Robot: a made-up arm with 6 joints.
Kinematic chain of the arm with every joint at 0, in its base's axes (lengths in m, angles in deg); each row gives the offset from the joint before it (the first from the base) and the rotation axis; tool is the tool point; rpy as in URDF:
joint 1: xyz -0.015 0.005 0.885 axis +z
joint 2: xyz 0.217 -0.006 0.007 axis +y
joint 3: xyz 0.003 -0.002 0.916 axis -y
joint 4: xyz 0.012 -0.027 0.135 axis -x
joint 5: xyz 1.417 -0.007 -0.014 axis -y
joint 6: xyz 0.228 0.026 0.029 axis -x
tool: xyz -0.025 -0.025 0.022 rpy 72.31 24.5 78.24
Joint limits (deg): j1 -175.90..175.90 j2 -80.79..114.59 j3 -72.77..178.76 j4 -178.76..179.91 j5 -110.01..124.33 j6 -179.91..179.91
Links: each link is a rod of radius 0.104 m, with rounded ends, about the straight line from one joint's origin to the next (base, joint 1, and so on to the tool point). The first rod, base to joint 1, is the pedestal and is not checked.
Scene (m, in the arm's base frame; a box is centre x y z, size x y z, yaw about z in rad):
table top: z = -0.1
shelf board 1: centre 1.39 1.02 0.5 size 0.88 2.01 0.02 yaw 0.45
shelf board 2: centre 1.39 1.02 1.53 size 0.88 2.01 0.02 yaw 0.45
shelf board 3: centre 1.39 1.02 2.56 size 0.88 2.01 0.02 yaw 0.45
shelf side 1: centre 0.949 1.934 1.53 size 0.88 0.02 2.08 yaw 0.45
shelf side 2: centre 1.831 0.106 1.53 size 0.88 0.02 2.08 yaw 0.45
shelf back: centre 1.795 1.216 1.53 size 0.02 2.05 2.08 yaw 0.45
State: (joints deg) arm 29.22 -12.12 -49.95 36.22 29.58 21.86
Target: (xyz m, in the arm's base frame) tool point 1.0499 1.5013 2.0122
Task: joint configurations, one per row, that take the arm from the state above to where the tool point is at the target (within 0.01 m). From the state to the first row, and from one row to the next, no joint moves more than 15 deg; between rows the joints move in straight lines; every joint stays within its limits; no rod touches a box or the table.
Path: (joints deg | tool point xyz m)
1: 28.26 -18.85 -55.66 42.79 43.02 23.51 | 1.0973 0.6966 1.0429
2: 27.29 -25.58 -61.36 49.37 56.46 25.16 | 0.9845 0.6461 1.0528
3: 26.33 -32.31 -67.06 55.94 69.90 26.82 | 0.8692 0.5900 1.0427
4: 25.36 -39.04 -72.77 62.51 83.34 28.47 | 0.7575 0.5273 1.0135
5: 35.89 -37.59 -61.94 56.46 71.11 27.02 | 0.7729 0.7397 1.2441
6: 46.42 -36.14 -51.11 50.40 58.88 25.57 | 0.7125 0.9372 1.4938
7: 56.95 -34.69 -40.28 44.34 46.65 24.12 | 0.5860 1.0946 1.7532
8: 67.48 -33.24 -29.44 38.29 34.42 22.68 | 0.4114 1.1928 2.0123
9: 62.75 -21.61 -19.49 37.03 31.71 22.32 | 0.5974 1.3127 2.0491
10: 58.02 -9.98 -9.54 35.78 29.00 21.97 | 0.8117 1.4191 2.0496
11: 53.28 1.65 0.42 34.52 26.29 21.62 | 1.0500 1.5013 2.0121

